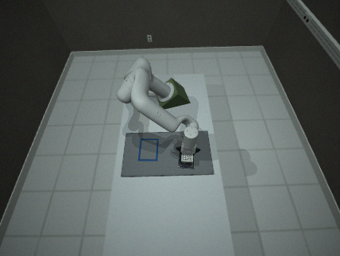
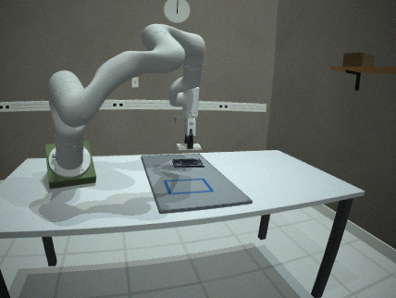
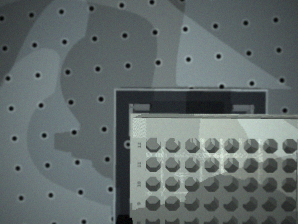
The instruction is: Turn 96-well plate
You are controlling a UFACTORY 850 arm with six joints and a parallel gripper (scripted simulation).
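Now: the dark plate nest N1 10 cm below my hand. Also, from my hand: white 96-well plate (1 cm below).
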